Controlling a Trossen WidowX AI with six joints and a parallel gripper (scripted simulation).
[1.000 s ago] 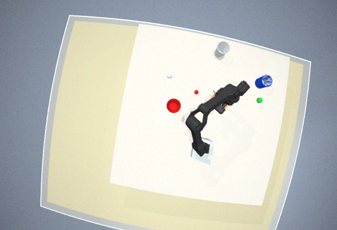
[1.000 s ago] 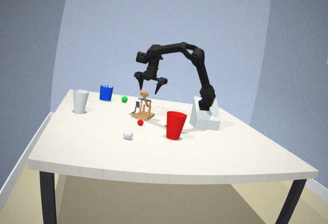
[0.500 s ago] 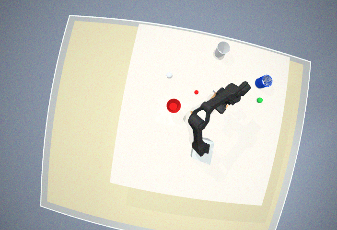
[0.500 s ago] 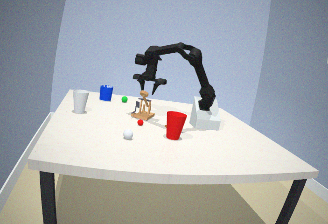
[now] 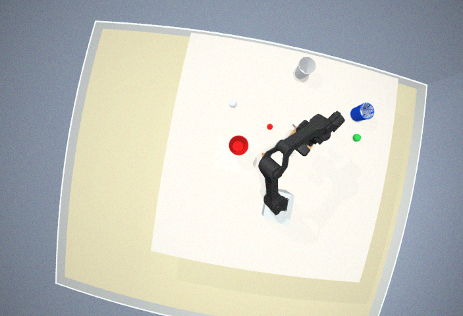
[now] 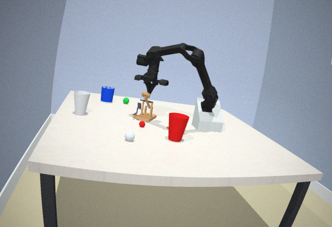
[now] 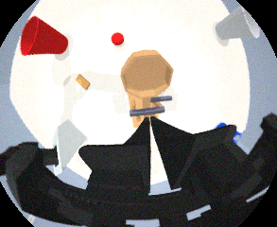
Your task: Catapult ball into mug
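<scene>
Now: the catapult 70 mm below my gripper tip and 30 mm ahead of it. Also, from my gripper tip: small tan block (160 mm to the left, 140 mm below, 110 mm behind); red ball (160 mm to the left, 120 mm below, 50 mm ahead); red cup (320 mm to the left, 110 mm below, 80 mm behind).
</scene>
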